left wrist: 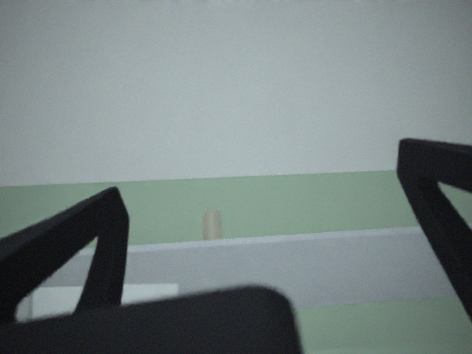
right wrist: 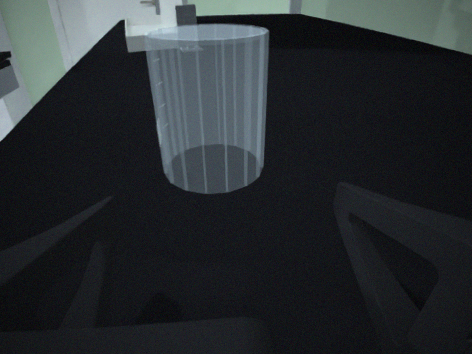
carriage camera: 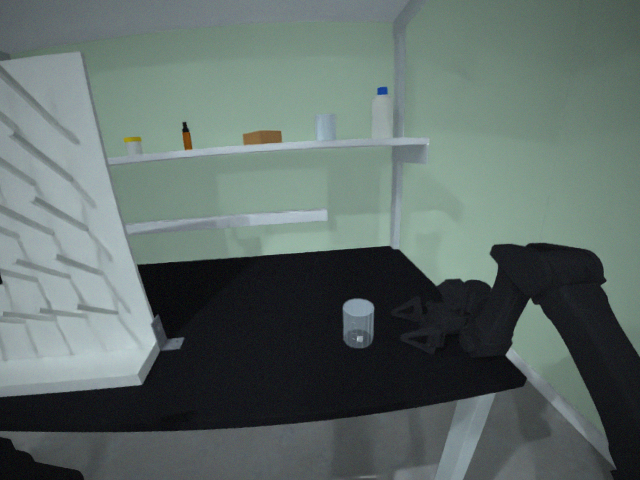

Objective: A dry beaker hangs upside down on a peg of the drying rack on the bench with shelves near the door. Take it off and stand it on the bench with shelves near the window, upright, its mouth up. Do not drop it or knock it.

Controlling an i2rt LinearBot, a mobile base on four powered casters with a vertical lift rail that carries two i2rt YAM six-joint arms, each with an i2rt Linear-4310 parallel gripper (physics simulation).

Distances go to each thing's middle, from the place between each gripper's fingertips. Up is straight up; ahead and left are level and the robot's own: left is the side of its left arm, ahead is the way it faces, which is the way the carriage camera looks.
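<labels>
My right gripper is 1 cm below the clear beaker (carriage camera: 358,314), and I see it 1 cm past the beaker and 9 cm to the right of it.
Counted from my left hand, the clear beaker is 39 cm below, 38 cm ahead and 36 cm to the right.
</labels>
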